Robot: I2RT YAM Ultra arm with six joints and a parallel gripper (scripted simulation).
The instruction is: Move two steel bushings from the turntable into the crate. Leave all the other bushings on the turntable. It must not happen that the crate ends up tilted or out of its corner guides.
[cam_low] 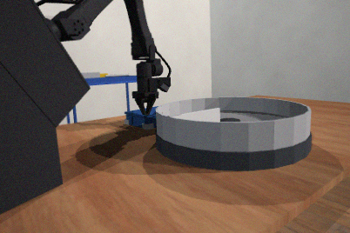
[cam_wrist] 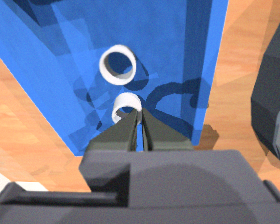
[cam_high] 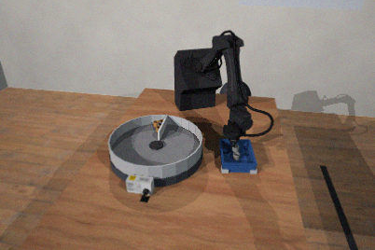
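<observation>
My hand is 4 cm to the right of the blue crate, 4 cm short of it and 2 cm above it. The rest, counted from my hand: grey turntable 29 cm to the right, 20 cm ahead, 1 cm above.
</observation>
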